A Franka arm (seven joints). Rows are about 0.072 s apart.
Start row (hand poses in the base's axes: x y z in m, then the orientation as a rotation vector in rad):
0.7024 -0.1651 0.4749 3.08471 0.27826 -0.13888
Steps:
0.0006 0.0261 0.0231 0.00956 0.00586 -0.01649
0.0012 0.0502 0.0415 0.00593 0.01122 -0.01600
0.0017 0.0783 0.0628 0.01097 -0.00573 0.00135
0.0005 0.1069 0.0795 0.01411 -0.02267 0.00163
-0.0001 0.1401 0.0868 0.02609 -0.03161 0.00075
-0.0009 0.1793 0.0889 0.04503 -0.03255 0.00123
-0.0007 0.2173 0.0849 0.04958 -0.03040 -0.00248
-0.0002 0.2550 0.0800 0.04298 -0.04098 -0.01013
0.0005 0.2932 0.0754 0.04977 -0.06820 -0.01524
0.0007 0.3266 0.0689 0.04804 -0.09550 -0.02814
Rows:
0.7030 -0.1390 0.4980 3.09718 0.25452 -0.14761
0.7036 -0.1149 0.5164 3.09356 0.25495 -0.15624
0.7041 -0.0868 0.5377 3.09521 0.28183 -0.12889
0.7029 -0.0582 0.5544 3.09779 0.28206 -0.10227
0.7023 -0.0250 0.5617 3.10945 0.28220 -0.08708
0.7015 0.0142 0.5638 -3.12687 -0.28577 0.08339
0.7017 0.0522 0.5598 -3.12242 -0.27992 0.08609
0.7022 0.0899 0.5549 3.12768 0.26750 -0.07084
0.7029 0.1281 0.5503 -3.12792 -0.25889 0.02749
0.7031 0.1615 0.5438 3.13183 0.23776 0.01452

